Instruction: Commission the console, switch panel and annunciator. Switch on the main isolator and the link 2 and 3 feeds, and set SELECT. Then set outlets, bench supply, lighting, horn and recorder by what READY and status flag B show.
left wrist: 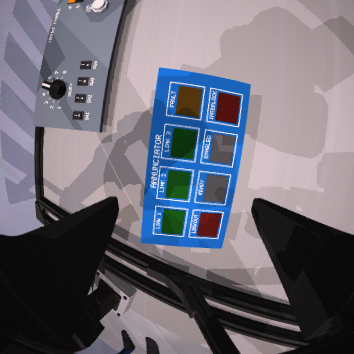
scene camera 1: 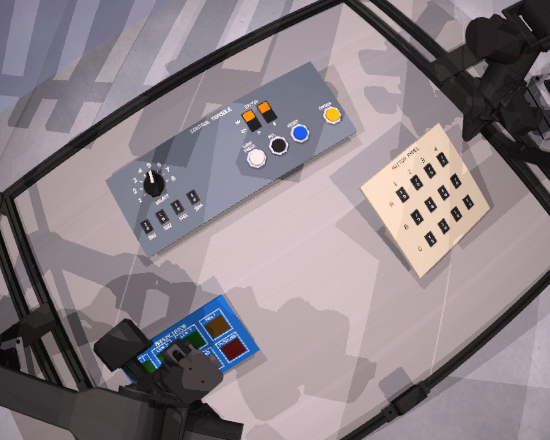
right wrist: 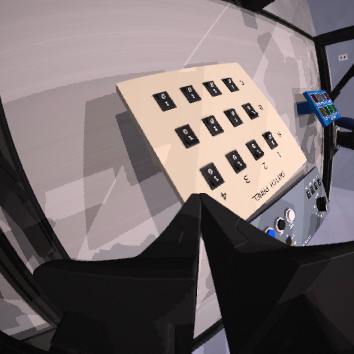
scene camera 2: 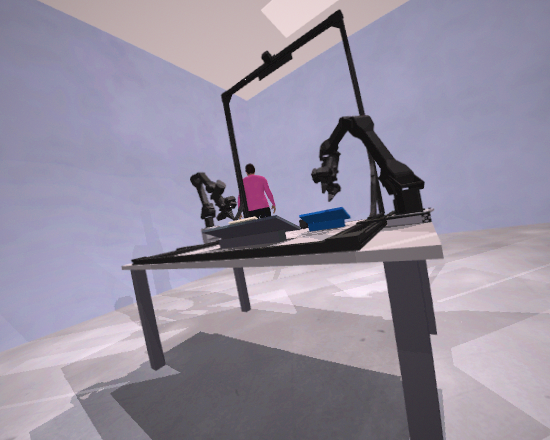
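Seen in the pictures: left gripper, fingertip midpoint: (left wrist: 185,204) (right wrist: 353,94) (scene camera 2: 326,197); right gripper, fingertip midpoint: (scene camera 1: 464,139) (right wrist: 197,199) (scene camera 2: 233,219); left arm's base, origin of the base link: (left wrist: 108,294) (right wrist: 337,137) (scene camera 2: 410,212); right arm's base, origin of the base link: (scene camera 2: 210,227).
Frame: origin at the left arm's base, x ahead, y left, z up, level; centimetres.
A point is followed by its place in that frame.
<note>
The grey control console (scene camera 1: 225,150) {z 4.1, x 51.3, y 23.1 cm} (left wrist: 72,47) {z 4.0, x 46.6, y 21.7 cm} (right wrist: 301,200) {z 2.6, x 48.2, y 18.7 cm} has its SELECT knob (scene camera 1: 153,183) {z 6.4, x 38.8, y 20.4 cm} (left wrist: 57,89) {z 5.7, x 38.5, y 18.8 cm} pointing near 5, small switches and two orange-topped rockers (scene camera 1: 252,120) {z 5.0, x 57.1, y 26.5 cm}. The cream switch panel (scene camera 1: 377,197) {z 7.8, x 70.0, y 5.1 cm} (right wrist: 160,135) {z 4.2, x 86.7, y 4.5 cm} carries rows A to C of black rockers. The blue annunciator (scene camera 1: 222,303) {z 5.0, x 43.9, y -1.4 cm} (left wrist: 167,75) {z 5.0, x 43.7, y -1.4 cm} shows green LINK windows, a brown FAULT, red INTERLOCK and LOCKOUT, and grey READY and ENABLED; shadows obscure which are lit. My left gripper (scene camera 2: 331,196) {z 10.8, x 35.1, y -9.8 cm} (left wrist: 185,204) {z 10.8, x 35.1, y -9.8 cm} is open and empty above the annunciator. My right gripper (scene camera 1: 468,137) {z 10.1, x 87.0, y 8.4 cm} (right wrist: 197,199) {z 10.1, x 87.0, y 8.4 cm} is shut and empty, beyond the panel's row A, column 4 corner.
The table (scene camera 1: 300,240) {z -2.6, x 58.0, y 6.8 cm} is edged by a black frame (scene camera 1: 120,115) {z -0.8, x 33.6, y 42.8 cm}, which also rises as an arch (scene camera 2: 232,145) {z 62.9, x 105.2, y -11.1 cm} in scene camera 2. My left arm (scene camera 1: 45,395) {z 37.3, x 28.7, y -14.9 cm} covers part of the annunciator in scene camera 1. A person in pink (scene camera 2: 257,192) stands behind the table.
</note>
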